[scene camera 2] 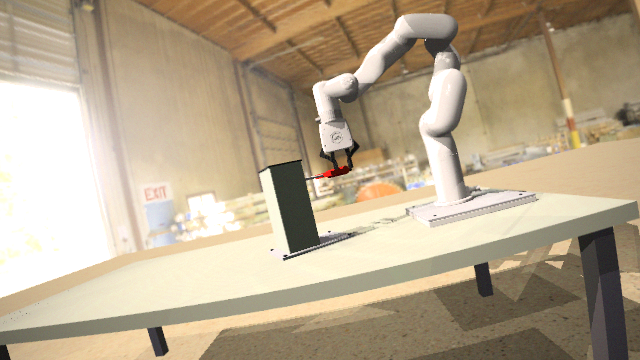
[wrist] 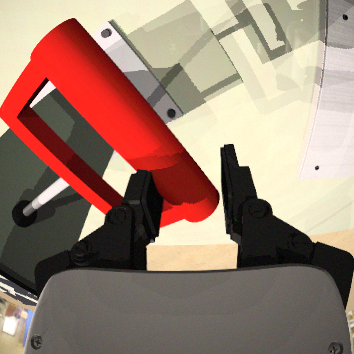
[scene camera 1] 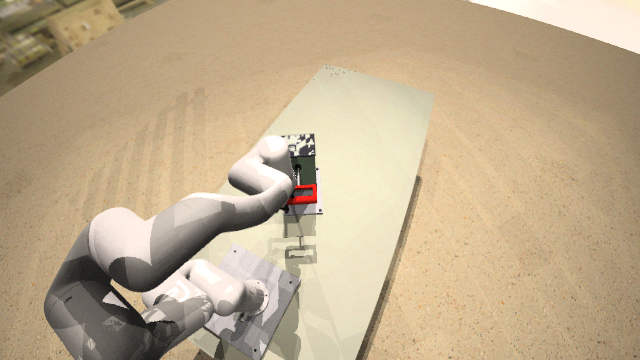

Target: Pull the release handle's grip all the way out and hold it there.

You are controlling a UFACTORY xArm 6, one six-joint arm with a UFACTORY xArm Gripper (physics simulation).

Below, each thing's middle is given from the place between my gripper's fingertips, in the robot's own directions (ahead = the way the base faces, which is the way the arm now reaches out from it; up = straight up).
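Labels:
The bolted base plate (wrist: 107, 36) is 200 mm below my hand, and it is 160 mm ahead of my hand and 40 mm to the left of it as well.

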